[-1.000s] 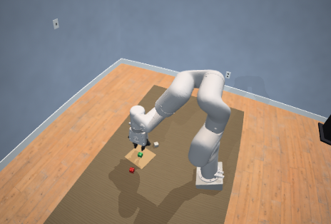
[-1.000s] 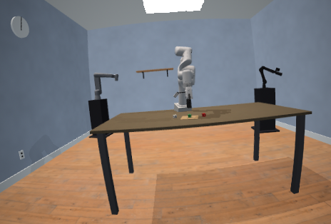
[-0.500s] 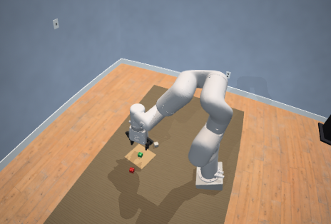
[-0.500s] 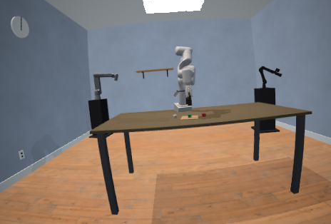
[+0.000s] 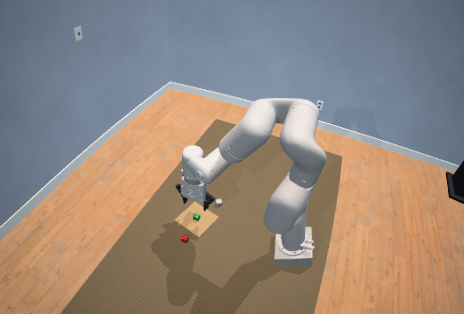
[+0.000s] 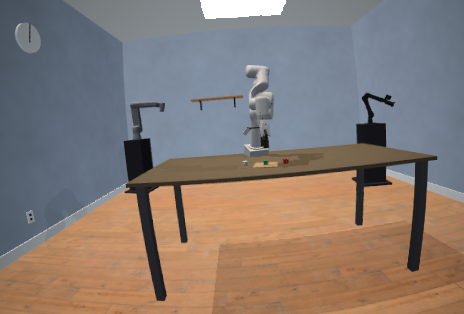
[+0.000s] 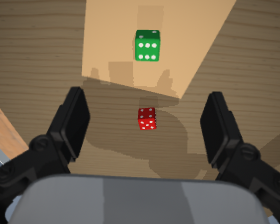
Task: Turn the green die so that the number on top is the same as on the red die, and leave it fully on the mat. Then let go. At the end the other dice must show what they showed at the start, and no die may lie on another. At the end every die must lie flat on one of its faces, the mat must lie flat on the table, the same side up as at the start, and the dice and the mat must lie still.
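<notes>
Right now the green die is 10 cm below my hand. From my hand the other things lie so: white die: 3 cm behind, 13 cm to the right, 10 cm below; then tan mat: 11 cm below; then red die: 3 cm behind, 12 cm to the left, 10 cm below.
</notes>
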